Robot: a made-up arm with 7 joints.
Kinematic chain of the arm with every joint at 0, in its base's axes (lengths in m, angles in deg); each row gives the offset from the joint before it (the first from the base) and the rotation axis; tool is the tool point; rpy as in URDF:
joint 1: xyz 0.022 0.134 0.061 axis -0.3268 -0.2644 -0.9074
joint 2: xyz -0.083 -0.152 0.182 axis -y
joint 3: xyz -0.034 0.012 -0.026 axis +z
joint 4: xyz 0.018 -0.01 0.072 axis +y
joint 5: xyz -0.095 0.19 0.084 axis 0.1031 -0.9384 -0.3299
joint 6: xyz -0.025 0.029 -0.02 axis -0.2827 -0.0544 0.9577
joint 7: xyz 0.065 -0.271 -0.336 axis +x
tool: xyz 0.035 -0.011 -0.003 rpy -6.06 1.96 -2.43
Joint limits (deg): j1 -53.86..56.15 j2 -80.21..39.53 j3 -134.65..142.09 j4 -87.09..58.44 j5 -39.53..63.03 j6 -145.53..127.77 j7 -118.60..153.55
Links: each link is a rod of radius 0.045 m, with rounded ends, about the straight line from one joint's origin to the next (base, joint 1, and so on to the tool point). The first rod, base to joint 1, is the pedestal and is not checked.
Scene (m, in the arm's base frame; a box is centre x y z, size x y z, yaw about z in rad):
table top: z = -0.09
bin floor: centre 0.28 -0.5 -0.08 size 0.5 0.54 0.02 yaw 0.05
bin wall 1: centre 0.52 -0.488 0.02 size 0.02 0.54 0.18 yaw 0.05
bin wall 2: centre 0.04 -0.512 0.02 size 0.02 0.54 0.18 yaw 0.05
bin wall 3: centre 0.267 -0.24 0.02 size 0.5 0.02 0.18 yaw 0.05
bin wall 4: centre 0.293 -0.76 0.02 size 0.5 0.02 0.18 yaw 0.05
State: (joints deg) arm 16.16 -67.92 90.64 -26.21 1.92 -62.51 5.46
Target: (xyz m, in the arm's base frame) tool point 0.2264 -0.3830 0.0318
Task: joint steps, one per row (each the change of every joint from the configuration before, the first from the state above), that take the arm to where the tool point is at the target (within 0.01 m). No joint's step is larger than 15 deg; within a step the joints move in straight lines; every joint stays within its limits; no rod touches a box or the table.
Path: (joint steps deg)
1: -9.73 -2.32 -2.51 14.64 -3.82 -2.29 3.92
2: -9.73 -2.32 -2.51 14.63 -3.82 -2.30 3.93
3: -9.73 -2.32 -2.51 14.64 -3.82 -2.29 3.92
4: -9.73 -2.32 -2.50 14.64 -3.82 -2.30 3.93
5: -9.73 -2.32 -2.51 14.63 -3.82 -2.29 3.92
6: 2.57 8.34 11.08 -10.78 -6.21 5.71 -6.94
7: 2.57 8.34 11.08 -10.78 -6.21 5.70 -6.94
8: 2.57 8.33 11.09 -10.78 -6.21 5.71 -6.95

